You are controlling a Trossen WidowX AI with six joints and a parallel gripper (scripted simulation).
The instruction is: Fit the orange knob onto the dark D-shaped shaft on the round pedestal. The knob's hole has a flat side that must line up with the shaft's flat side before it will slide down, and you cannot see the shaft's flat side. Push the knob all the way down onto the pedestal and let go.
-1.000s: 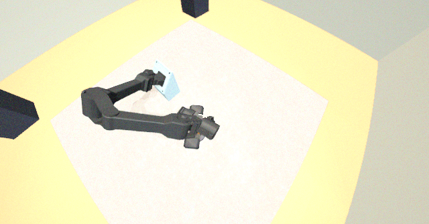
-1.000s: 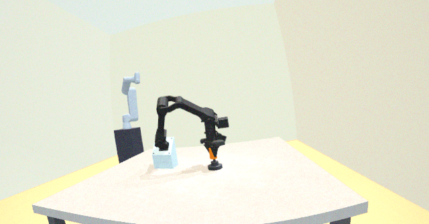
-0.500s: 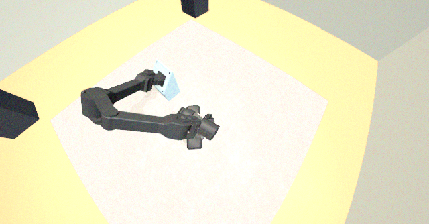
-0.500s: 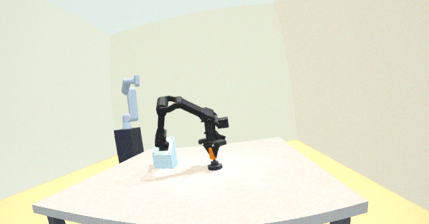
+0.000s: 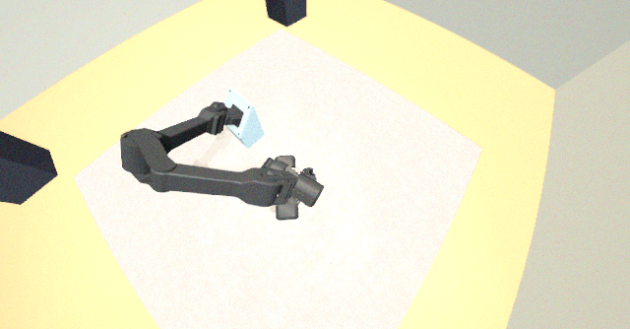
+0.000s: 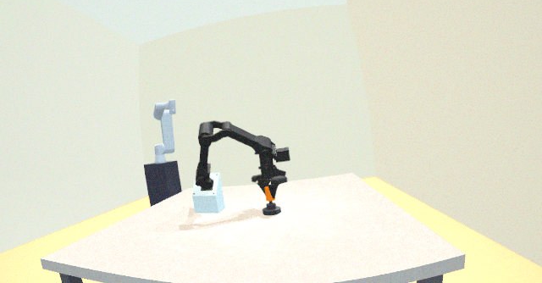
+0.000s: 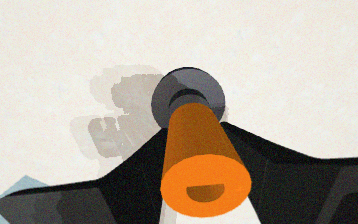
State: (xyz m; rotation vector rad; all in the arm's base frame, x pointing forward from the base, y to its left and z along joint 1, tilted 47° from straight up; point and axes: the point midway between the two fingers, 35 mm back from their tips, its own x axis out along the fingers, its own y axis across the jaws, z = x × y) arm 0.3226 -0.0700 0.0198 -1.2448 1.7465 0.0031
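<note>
The orange knob is 2 cm above my gripper tip. Round my gripper tip: pedestal with shaft 4 cm below.
</note>
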